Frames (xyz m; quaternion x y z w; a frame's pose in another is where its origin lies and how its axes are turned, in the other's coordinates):
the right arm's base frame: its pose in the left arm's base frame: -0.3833 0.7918 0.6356 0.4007 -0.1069 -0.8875 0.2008
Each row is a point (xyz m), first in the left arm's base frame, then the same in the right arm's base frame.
Working: the left arm's base frame: its pose in the right arm's base frame: 0.5456 0.5907 -0.7289 -0.4007 0.1069 0.8875 0.2008

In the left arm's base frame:
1: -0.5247 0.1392 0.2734
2: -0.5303 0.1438 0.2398
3: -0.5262 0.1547 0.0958
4: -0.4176 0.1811 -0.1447
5: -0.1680 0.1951 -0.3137
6: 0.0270 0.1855 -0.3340
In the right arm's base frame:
1: 0.6152 0.4198 -0.1498
2: 0.6389 0.4023 -0.1675
3: 0.7279 0.3432 -0.2647
4: 0.8120 0.2646 -0.5036
5: 0.7695 0.2603 -0.8023
6: 0.6706 0.3146 -0.9630

